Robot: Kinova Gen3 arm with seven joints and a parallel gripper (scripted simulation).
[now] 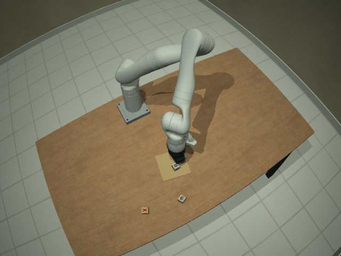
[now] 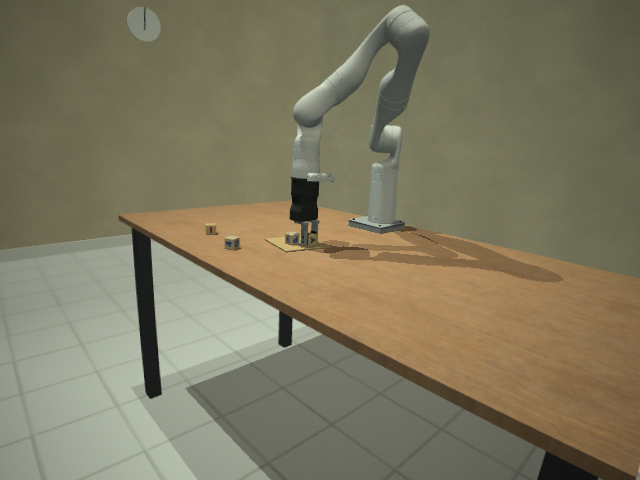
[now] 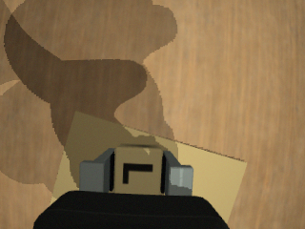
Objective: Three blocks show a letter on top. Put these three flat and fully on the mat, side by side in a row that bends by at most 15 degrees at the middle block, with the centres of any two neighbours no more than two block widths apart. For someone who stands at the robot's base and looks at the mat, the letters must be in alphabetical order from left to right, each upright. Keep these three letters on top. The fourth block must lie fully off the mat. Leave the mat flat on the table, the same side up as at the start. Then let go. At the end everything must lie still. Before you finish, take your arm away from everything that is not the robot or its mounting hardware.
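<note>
My gripper is now 1 cm short of the mat, 5 cm to the left of it and 2 cm above it. From my hand the other things lie so: block (19 cm ahead, 8 cm to the right, 1 cm below).
</note>
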